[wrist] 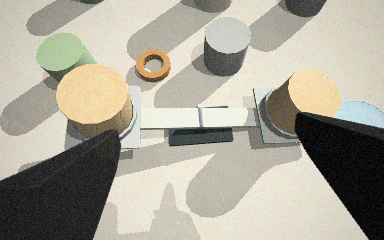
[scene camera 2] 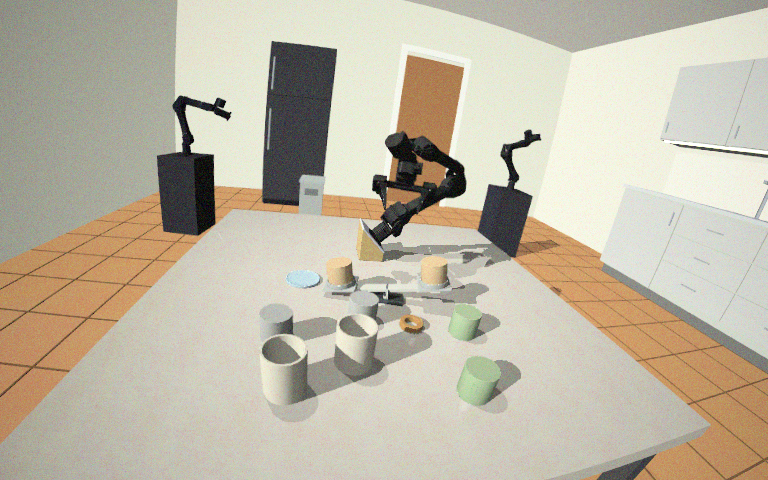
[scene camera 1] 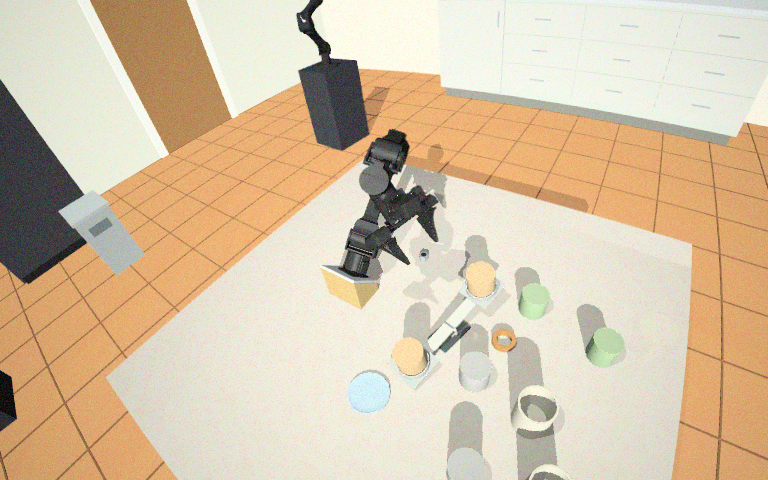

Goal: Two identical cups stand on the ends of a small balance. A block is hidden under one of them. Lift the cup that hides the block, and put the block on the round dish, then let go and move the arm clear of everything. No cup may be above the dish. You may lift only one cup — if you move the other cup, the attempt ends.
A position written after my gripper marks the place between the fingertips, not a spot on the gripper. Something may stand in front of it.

My gripper [scene camera 1: 423,252] is open, with nothing in its grasp. Also in view: a grey cylinder [wrist: 226,42], a grey cylinder [scene camera 2: 275,319], a cream cup [scene camera 2: 283,358], a balance [scene camera 1: 437,339] and a light blue round dish [scene camera 1: 368,393].
The balance also shows in the wrist view [wrist: 143,118] and in scene camera 2 [scene camera 2: 353,286]. My gripper shows as well in the wrist view [wrist: 207,129] and in scene camera 2 [scene camera 2: 401,211].
